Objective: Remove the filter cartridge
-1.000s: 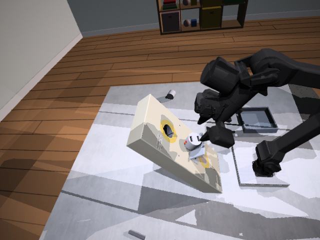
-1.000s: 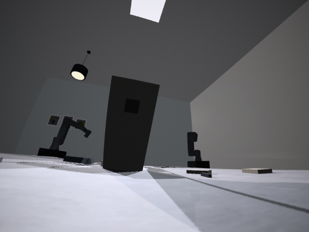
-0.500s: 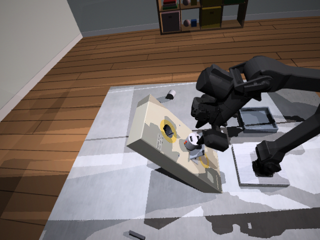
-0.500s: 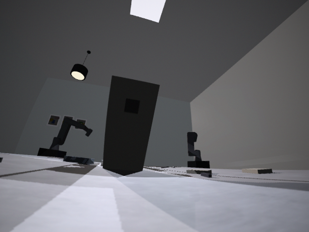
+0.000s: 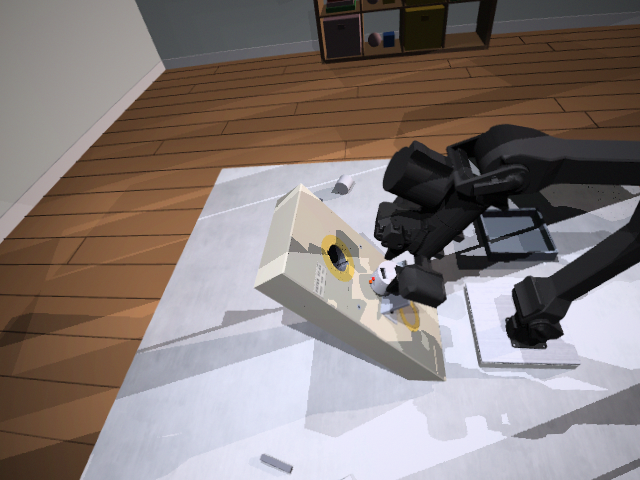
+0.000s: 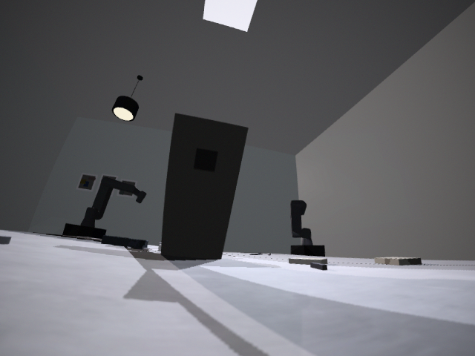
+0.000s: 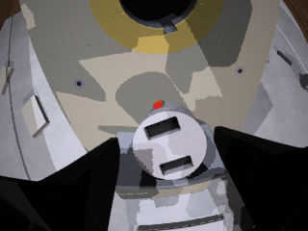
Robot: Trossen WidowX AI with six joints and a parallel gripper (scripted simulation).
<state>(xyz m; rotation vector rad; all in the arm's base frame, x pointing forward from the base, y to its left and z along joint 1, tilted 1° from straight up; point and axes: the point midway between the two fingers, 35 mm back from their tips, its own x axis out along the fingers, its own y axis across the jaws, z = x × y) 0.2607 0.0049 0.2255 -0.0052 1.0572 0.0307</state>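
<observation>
My gripper tip is now 1 cm above the round filter cartridge. Also, from my gripper tip: grey tray 32 cm behind, 29 cm to the right, 22 cm below; then small grey cylinder 13 cm ahead, 50 cm to the right, 21 cm below.
</observation>
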